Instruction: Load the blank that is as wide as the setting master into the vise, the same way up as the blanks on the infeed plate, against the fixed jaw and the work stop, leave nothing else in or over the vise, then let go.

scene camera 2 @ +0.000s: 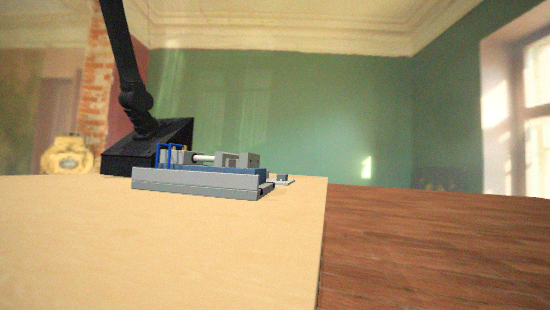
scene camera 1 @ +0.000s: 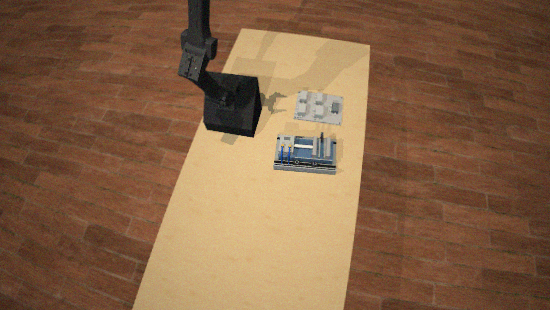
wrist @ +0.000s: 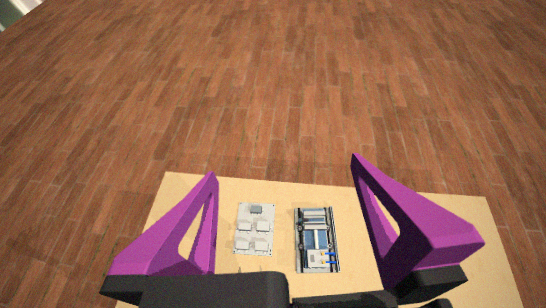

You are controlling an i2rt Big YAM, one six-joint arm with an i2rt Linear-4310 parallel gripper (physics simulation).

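Places are measured from the arm's base along level axes (x ahead, y left, z up), in metres.
Pixels of known places: gripper, fingertip midpoint: (wrist: 281, 168); arm's base, origin of the base link: (scene camera 2: 151, 132) (scene camera 1: 227, 97).
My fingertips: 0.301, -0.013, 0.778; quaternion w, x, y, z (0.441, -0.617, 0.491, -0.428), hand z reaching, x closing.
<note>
Ahead of a thing's pixels: the offset from my fingertips to its top centre, as dx, dy, dz. "pt": to the spot under its first point.
My gripper (wrist: 281, 168) is open and empty, with purple fingers spread wide, high above the table. The light grey infeed plate {+0.144, +0.158, -0.950} (scene camera 1: 330, 119) (wrist: 270, 214) (scene camera 2: 287, 183) bears several pale blanks, such as one blank (scene camera 1: 318, 111) (wrist: 261, 245), and a darker grey block {+0.232, +0.160, -0.925} (scene camera 1: 335, 107) (wrist: 256, 209) (scene camera 2: 282, 177) at one end. Their widths are too small to compare. The blue and grey vise {+0.115, -0.140, -0.859} (scene camera 1: 306, 155) (wrist: 309, 238) (scene camera 2: 200, 182) stands beside the plate. Its outer jaw (scene camera 1: 327, 146) (scene camera 2: 250, 160) and inner jaw (scene camera 1: 315, 146) (scene camera 2: 226, 159) stand a little apart. Whether something lies between them is unclear.
A dark upright piece {pt +0.181, -0.072, -0.862} (scene camera 1: 322, 135) stands at the vise's plate-side edge. Two blue bent rods {pt +0.010, -0.217, -0.851} (scene camera 1: 281, 155) (scene camera 2: 158, 156) (wrist: 330, 253) rise at its other end. The black arm base (scene camera 1: 230, 117) (scene camera 2: 127, 162) stands at the table edge (scene camera 1: 195, 150).
</note>
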